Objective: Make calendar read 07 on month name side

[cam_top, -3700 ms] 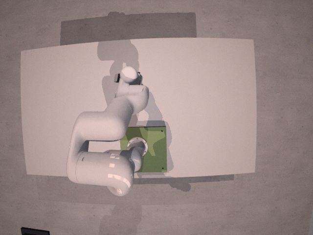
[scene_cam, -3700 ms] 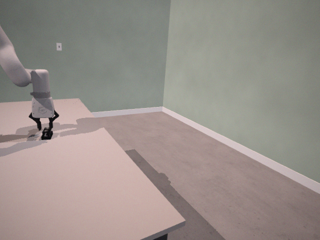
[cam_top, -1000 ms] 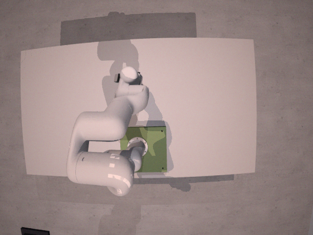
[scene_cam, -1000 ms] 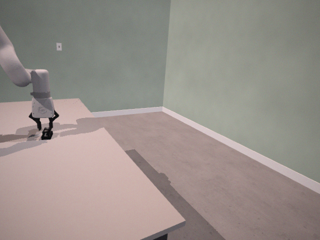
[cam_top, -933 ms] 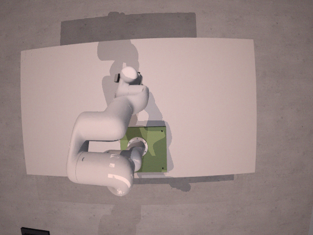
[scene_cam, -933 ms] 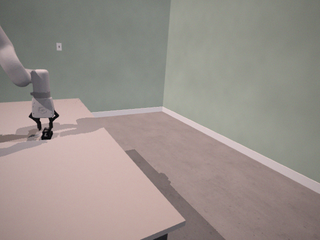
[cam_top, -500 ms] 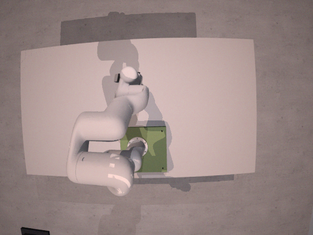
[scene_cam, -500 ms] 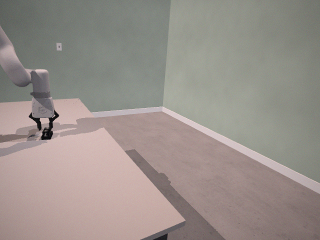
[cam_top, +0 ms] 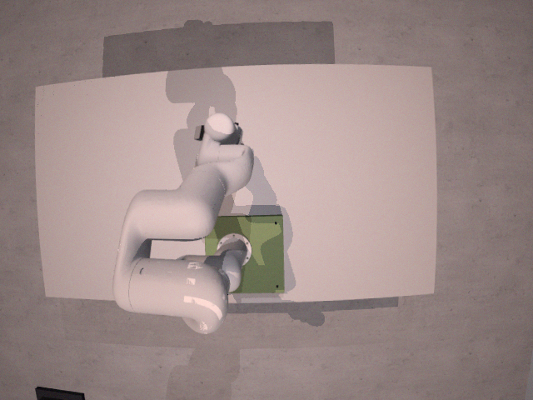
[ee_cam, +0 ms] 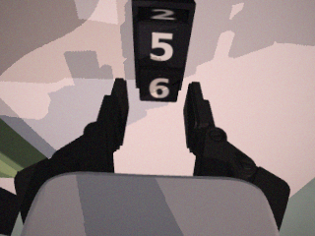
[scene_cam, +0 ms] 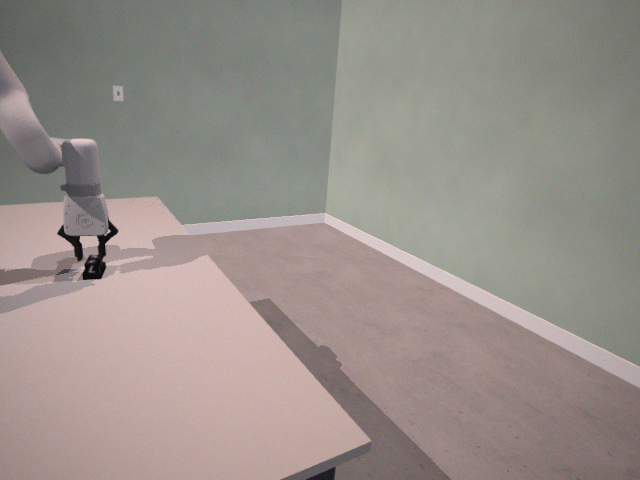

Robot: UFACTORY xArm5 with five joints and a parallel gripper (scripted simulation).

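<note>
The black cube is 4 cm below my hand. The rest, counted from my hand: black calendar tray 2 cm to the left, 6 cm below.
</note>
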